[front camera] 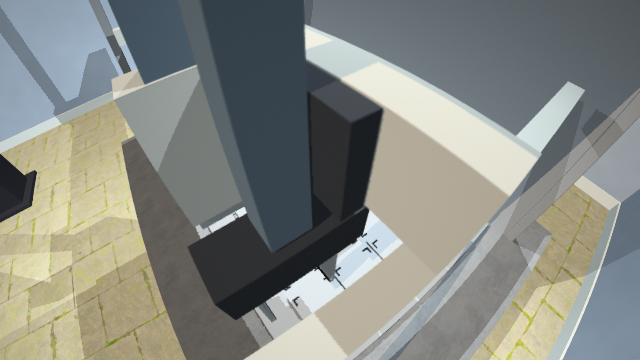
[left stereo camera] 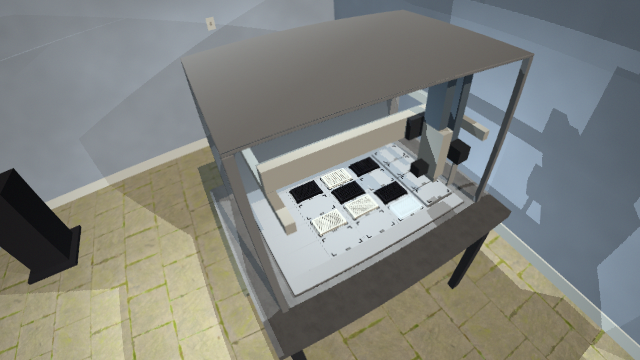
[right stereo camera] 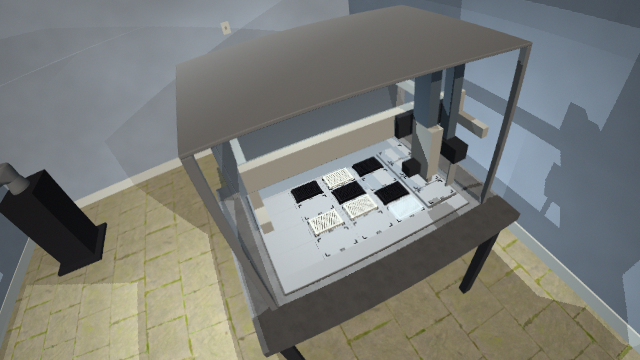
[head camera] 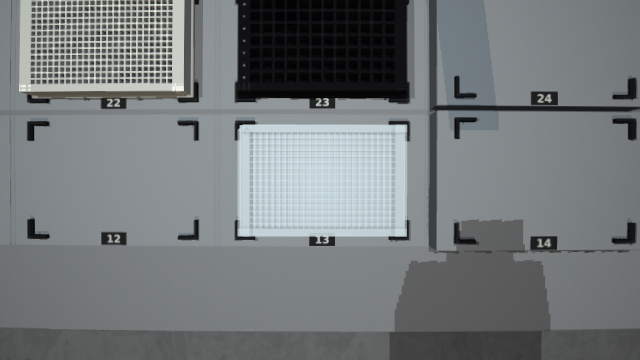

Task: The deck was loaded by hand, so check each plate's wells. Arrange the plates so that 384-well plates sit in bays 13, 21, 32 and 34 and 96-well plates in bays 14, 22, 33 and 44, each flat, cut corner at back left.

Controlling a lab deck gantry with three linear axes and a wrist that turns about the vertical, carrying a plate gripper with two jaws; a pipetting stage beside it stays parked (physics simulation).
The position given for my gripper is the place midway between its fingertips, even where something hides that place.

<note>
In view: my gripper [front camera: 297, 291], a clear 384-well plate [head camera: 294, 180], a roof [left stereo camera: 251, 91], a bay 14 [head camera: 511, 175] and a frame post [right stereo camera: 524, 54].
My gripper is seen too in the right stereo camera view [right stereo camera: 439, 176]. The roof is seen too in the right stereo camera view [right stereo camera: 228, 93]. The bay 14 shows as well in the front camera view [front camera: 317, 292].
</note>
